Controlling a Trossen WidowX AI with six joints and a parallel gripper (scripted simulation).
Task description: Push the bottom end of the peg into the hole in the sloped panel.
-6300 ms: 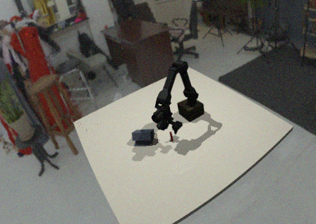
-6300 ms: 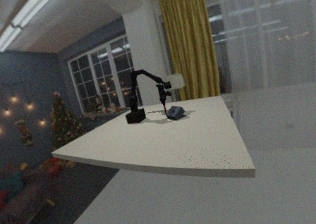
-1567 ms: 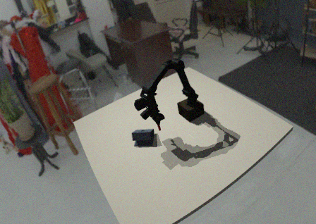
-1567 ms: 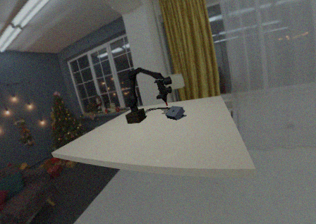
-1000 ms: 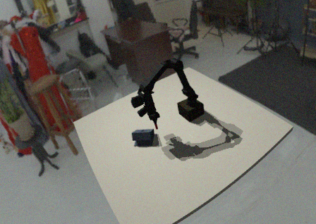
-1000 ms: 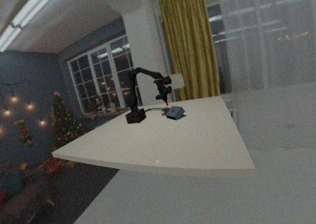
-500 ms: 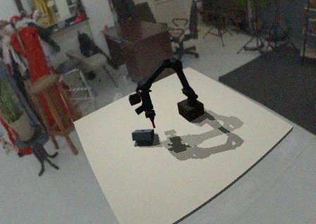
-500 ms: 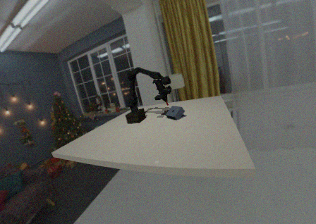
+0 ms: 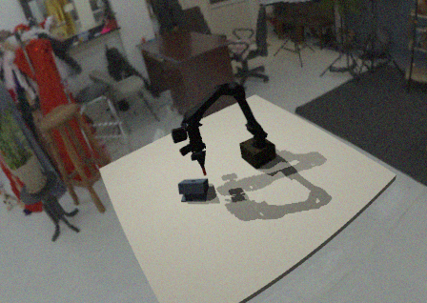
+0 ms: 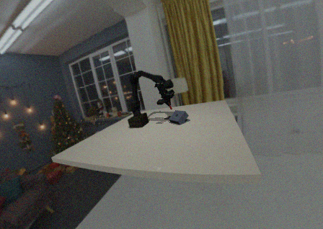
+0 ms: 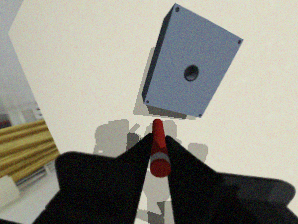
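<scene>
My gripper tip is now 110 mm above the sloped panel, 60 mm short of it and 40 mm to the left of it. The rest, counted from my gripper tip: round red peg 20 mm above.
</scene>
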